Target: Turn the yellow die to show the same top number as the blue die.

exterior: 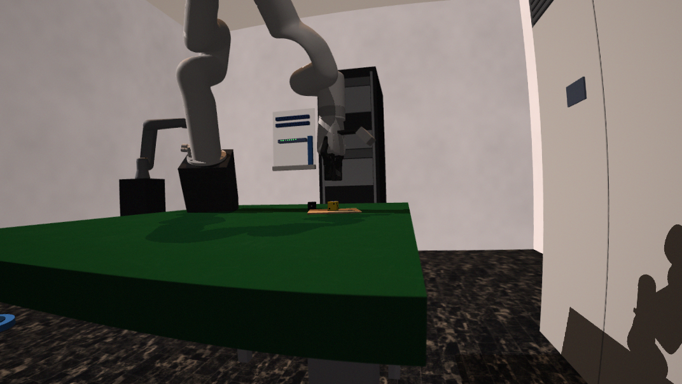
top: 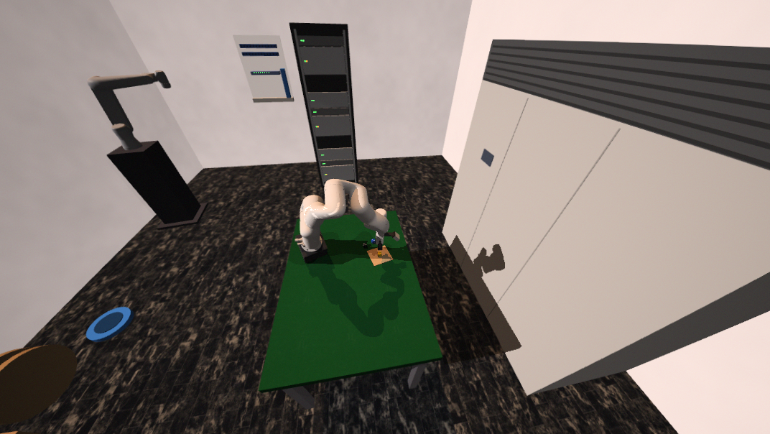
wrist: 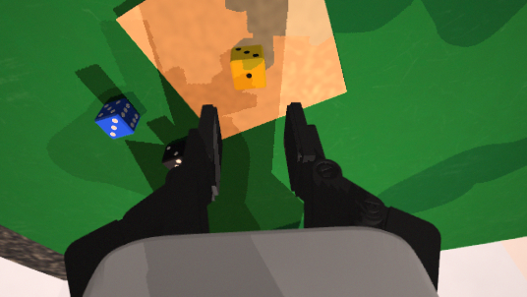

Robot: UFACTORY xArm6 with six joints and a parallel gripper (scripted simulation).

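My gripper is now 90 mm above the yellow die. The rest, counted from my hand: black die (110 mm to the left, 90 mm below, 80 mm behind); blue die (140 mm to the left, 90 mm below, 10 mm behind); mat (100 mm below).
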